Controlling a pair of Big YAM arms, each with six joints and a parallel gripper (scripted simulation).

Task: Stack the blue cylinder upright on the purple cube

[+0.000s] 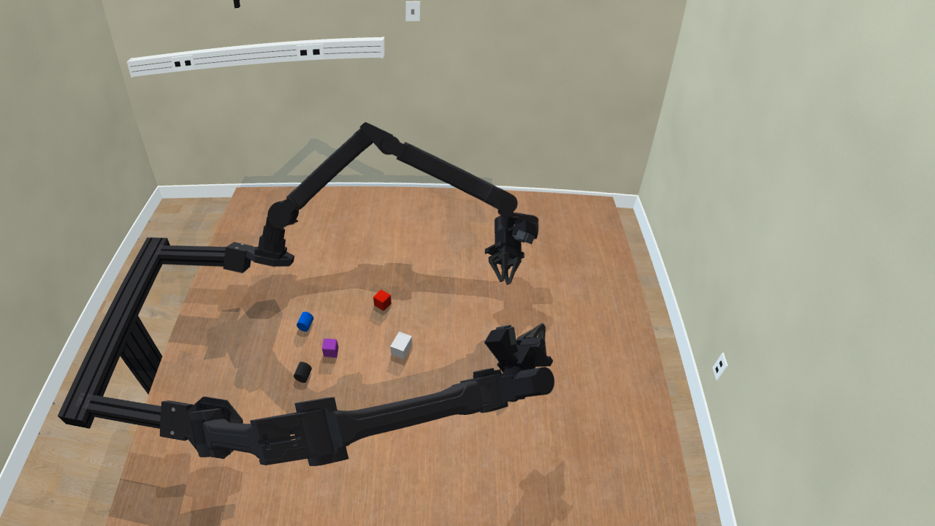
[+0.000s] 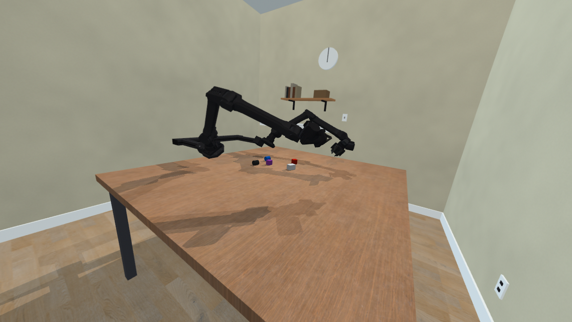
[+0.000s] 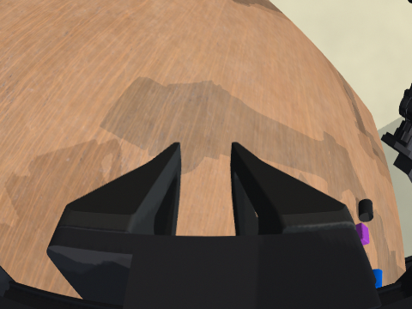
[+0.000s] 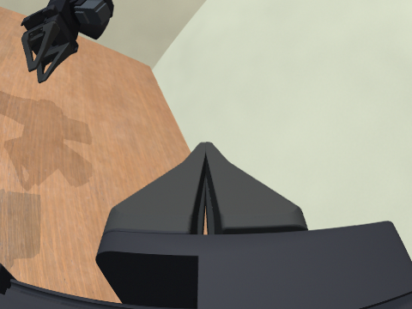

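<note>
The blue cylinder is 58 cm behind my left hand, 13 cm below it and 9 cm to the right of it. The rest, counted from my left hand: red cube (36 cm behind, 13 cm below, 2 cm to the left); purple cube (49 cm behind, 18 cm to the right, 13 cm below); white cube (28 cm behind, 15 cm to the right, 13 cm below).
</note>
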